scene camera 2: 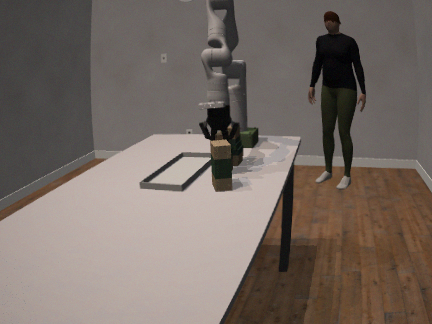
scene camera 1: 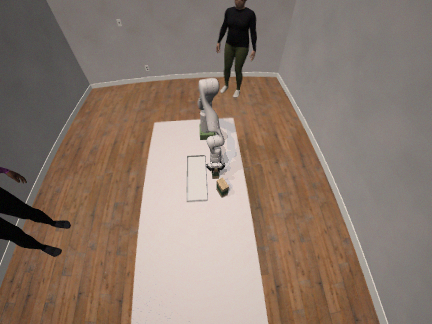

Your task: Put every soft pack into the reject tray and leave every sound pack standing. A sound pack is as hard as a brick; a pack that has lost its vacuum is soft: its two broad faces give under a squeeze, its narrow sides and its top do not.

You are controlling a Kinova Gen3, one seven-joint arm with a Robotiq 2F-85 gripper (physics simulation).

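Places are measured from the arm's base along level axes (x ahead, y down, z left), in metres.
Pixels of known places: gripper, fingertip midpoint: [scene camera 1: 215, 172]; arm's base, origin of the base link: [scene camera 1: 205, 129].
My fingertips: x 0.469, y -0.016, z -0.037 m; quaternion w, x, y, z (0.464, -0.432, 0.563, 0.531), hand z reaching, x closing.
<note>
For each thing: its top centre in the pictures, then the offset to it from my fingertips. Level surfaces: height alone.
- front pack, middle of its top: [scene camera 2: 220, 142] [scene camera 1: 222, 183] dy -0.059, dx +0.126, dz +0.013 m
- middle pack, middle of its top: [scene camera 2: 221, 132] [scene camera 1: 215, 164] dy -0.059, dx -0.036, dz +0.006 m
- reject tray, middle of its top: [scene camera 2: 181, 166] [scene camera 1: 196, 176] dy +0.059, dx -0.046, dz -0.142 m
- long white table, its level: dy +0.081 m
The front pack [scene camera 1: 222, 187] [scene camera 2: 221, 167], tan with a dark green band, stands upright on the table, right of the tray. My gripper [scene camera 1: 215, 169] [scene camera 2: 220, 134] points down just behind it, its fingers shut on the middle pack [scene camera 1: 215, 174] [scene camera 2: 219, 133]. That pack's lower part is hidden behind the front pack in scene camera 2; I cannot tell whether it touches the table. Another tan and green pack [scene camera 2: 237, 150] stands farther back on the right, partly hidden. The reject tray [scene camera 1: 187, 178] [scene camera 2: 161, 186], a shallow grey-rimmed rectangle, lies left of the packs and holds no pack.
A green box [scene camera 1: 206, 135] [scene camera 2: 249, 137] is at the robot's base, at the far end of the long white table [scene camera 1: 200, 250] [scene camera 2: 125, 240]. The table's right edge runs near the packs. A person [scene camera 1: 237, 40] [scene camera 2: 339, 75] stands behind the table, and another person's legs [scene camera 1: 25, 212] show at the left.
</note>
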